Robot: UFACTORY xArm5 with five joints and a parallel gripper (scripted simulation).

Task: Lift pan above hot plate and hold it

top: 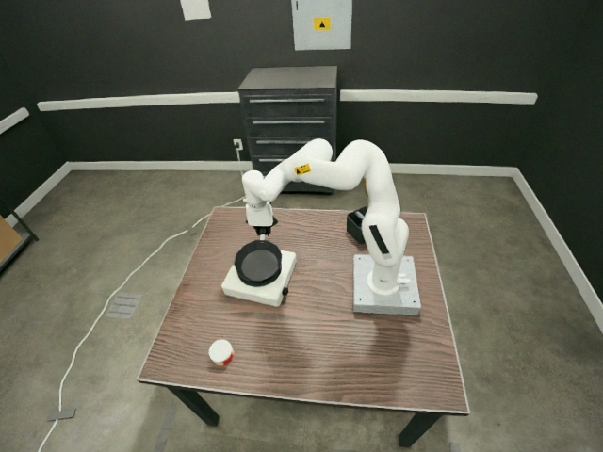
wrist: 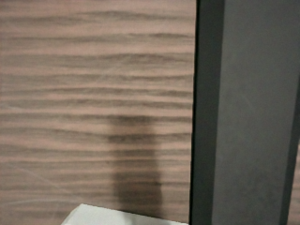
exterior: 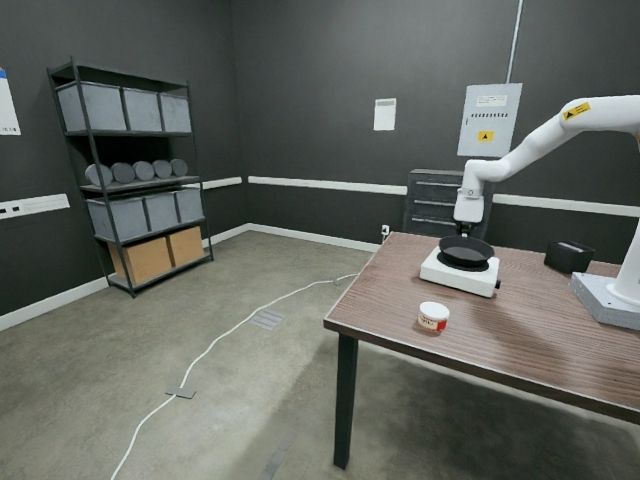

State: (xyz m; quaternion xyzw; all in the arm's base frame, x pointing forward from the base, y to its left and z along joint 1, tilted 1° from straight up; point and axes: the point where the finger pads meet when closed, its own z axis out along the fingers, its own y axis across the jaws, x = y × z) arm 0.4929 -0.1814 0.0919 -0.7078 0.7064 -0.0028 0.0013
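Now: the black pan 8 cm to the left of my hand and 2 cm below it. From my hand the other things lie so: hot plate: 15 cm to the left, 11 cm below, 2 cm behind.
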